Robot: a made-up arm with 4 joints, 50 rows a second.
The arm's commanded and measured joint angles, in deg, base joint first. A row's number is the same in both.
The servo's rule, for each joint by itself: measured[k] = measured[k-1] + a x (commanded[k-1-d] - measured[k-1]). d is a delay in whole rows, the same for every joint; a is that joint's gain. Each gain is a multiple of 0.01, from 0.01 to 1. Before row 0 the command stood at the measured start. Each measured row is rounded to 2 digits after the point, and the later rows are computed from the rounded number. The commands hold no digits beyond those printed.
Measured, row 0:
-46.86, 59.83, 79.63, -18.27
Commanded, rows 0 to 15:
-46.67, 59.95, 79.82, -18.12
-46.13, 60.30, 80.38, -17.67
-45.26, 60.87, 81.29, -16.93
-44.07, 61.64, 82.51, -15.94
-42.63, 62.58, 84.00, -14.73
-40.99, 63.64, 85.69, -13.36
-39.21, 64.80, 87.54, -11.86
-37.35, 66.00, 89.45, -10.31
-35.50, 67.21, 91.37, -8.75
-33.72, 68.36, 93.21, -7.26
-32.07, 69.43, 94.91, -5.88
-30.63, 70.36, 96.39, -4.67
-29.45, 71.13, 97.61, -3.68
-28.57, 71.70, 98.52, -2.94
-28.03, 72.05, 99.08, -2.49
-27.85, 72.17, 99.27, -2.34
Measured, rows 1 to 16:
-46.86, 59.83, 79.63, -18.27
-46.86, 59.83, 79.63, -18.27
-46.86, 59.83, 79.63, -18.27
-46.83, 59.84, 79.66, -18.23
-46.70, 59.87, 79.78, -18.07
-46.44, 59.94, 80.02, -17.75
-46.01, 60.06, 80.42, -17.24
-45.40, 60.24, 80.99, -16.54
-44.61, 60.48, 81.74, -15.65
-43.64, 60.78, 82.67, -14.59
-42.51, 61.15, 83.75, -13.39
-41.25, 61.57, 84.97, -12.09
-39.89, 62.05, 86.29, -10.74
-38.48, 62.57, 87.67, -9.38
-37.07, 63.12, 89.07, -8.06
-35.70, 63.68, 90.44, -6.83
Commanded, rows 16 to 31:
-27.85, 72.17, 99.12, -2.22
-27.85, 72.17, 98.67, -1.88
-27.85, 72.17, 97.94, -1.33
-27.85, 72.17, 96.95, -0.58
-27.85, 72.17, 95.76, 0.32
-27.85, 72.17, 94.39, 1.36
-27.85, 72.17, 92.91, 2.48
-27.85, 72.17, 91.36, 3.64
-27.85, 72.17, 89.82, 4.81
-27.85, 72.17, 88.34, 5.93
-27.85, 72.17, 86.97, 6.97
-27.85, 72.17, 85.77, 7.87
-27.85, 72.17, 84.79, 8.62
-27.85, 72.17, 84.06, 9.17
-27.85, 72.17, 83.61, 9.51
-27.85, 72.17, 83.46, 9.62
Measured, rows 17 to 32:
-34.42, 64.24, 91.73, -5.74
-33.27, 64.79, 92.91, -4.83
-32.29, 65.31, 93.93, -4.13
-31.49, 65.79, 94.76, -3.60
-30.83, 66.24, 95.39, -3.12
-30.29, 66.66, 95.80, -2.62
-29.85, 67.05, 95.98, -2.05
-29.49, 67.41, 95.94, -1.39
-29.19, 67.74, 95.69, -0.62
-28.95, 68.05, 95.25, 0.25
-28.75, 68.34, 94.63, 1.20
-28.59, 68.61, 93.86, 2.21
-28.46, 68.86, 92.98, 3.25
-28.35, 69.09, 92.02, 4.29
-28.26, 69.31, 91.02, 5.29
-28.19, 69.51, 90.02, 6.22

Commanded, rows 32 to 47:
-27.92, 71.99, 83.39, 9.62
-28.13, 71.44, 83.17, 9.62
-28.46, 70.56, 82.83, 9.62
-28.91, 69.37, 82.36, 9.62
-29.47, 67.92, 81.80, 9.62
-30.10, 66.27, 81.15, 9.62
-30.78, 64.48, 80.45, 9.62
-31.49, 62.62, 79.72, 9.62
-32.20, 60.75, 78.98, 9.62
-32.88, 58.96, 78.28, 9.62
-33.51, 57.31, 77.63, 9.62
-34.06, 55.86, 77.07, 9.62
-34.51, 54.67, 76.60, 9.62
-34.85, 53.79, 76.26, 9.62
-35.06, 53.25, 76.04, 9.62
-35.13, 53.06, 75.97, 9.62
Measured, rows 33 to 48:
-28.13, 69.70, 89.07, 7.05
-28.08, 69.87, 88.20, 7.74
-28.04, 70.03, 87.44, 8.27
-28.02, 70.17, 86.79, 8.65
-28.04, 70.26, 86.21, 8.92
-28.12, 70.28, 85.67, 9.12
-28.26, 70.22, 85.14, 9.26
-28.48, 70.06, 84.61, 9.36
-28.77, 69.79, 84.06, 9.43
-29.13, 69.42, 83.48, 9.48
-29.55, 68.94, 82.88, 9.52
-30.03, 68.37, 82.26, 9.55
-30.54, 67.71, 81.62, 9.57
-31.07, 66.98, 80.98, 9.58
-31.61, 66.20, 80.35, 9.59
-32.13, 65.39, 79.75, 9.60

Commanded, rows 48 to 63:
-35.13, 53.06, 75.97, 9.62
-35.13, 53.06, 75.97, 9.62
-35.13, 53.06, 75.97, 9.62
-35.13, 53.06, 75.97, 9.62
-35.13, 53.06, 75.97, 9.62
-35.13, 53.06, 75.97, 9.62
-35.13, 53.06, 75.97, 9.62
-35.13, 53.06, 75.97, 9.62
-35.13, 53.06, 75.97, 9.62
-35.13, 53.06, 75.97, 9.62
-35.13, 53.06, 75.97, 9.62
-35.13, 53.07, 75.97, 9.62
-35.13, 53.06, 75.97, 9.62
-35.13, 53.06, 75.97, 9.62
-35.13, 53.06, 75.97, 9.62
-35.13, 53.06, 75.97, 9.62
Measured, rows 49 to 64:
-32.62, 64.58, 79.19, 9.61
-33.06, 63.79, 78.69, 9.61
-33.43, 63.04, 78.25, 9.61
-33.74, 62.34, 77.89, 9.61
-33.99, 61.69, 77.58, 9.61
-34.20, 61.09, 77.32, 9.61
-34.37, 60.53, 77.10, 9.61
-34.51, 60.01, 76.92, 9.61
-34.62, 59.52, 76.77, 9.61
-34.71, 59.07, 76.64, 9.61
-34.79, 58.65, 76.53, 9.61
-34.85, 58.26, 76.44, 9.61
-34.90, 57.90, 76.36, 9.61
-34.94, 57.56, 76.30, 9.61
-34.97, 57.25, 76.25, 9.61
-35.00, 56.96, 76.21, 9.61

